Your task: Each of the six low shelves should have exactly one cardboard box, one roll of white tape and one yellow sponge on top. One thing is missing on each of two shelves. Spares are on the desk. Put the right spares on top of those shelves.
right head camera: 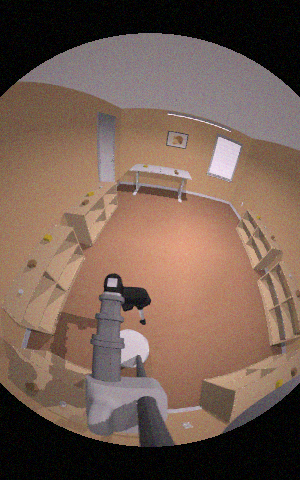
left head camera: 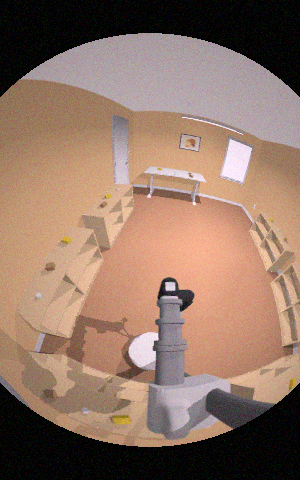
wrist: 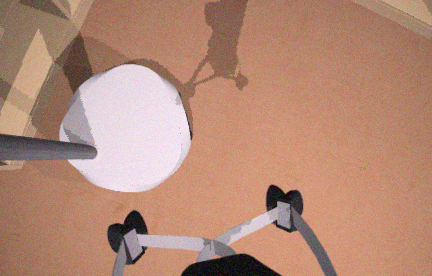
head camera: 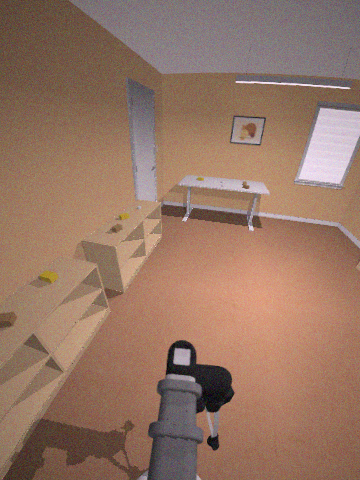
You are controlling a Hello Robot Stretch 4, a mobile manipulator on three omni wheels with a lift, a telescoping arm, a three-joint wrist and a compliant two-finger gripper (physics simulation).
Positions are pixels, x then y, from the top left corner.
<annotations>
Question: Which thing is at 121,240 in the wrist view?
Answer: My gripper.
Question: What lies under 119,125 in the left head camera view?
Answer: A grey door.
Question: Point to a window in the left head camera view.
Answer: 237,155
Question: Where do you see a white desk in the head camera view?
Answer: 255,187
</annotations>
